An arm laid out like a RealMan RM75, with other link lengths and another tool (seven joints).
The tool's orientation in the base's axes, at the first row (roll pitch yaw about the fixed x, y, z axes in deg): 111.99 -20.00 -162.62
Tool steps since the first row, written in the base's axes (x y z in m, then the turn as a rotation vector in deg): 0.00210 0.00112 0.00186 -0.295 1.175 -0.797; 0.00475 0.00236 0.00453 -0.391 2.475 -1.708; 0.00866 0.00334 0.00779 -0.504 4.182 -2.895; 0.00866 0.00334 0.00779 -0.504 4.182 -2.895; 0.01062 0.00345 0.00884 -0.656 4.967 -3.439; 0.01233 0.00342 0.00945 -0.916 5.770 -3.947; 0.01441 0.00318 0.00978 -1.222 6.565 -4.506; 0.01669 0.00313 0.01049 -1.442 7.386 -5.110; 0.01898 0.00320 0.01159 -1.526 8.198 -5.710
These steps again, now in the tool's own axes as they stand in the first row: -0.00156 0.00253 -0.00054 -0.338 -0.220 1.393; -0.00337 0.00592 -0.00149 -0.928 -0.444 2.853; -0.00604 0.00995 -0.00337 -1.712 -0.728 4.761; -0.00604 0.00995 -0.00337 -1.712 -0.728 4.761; -0.00747 0.01129 -0.00443 -1.982 -0.876 5.677; -0.00879 0.01213 -0.00535 -2.148 -1.005 6.640; -0.01047 0.01271 -0.00650 -2.288 -1.191 7.632; -0.01226 0.01374 -0.00770 -2.528 -1.389 8.627; -0.01396 0.01517 -0.00895 -2.886 -1.560 9.559
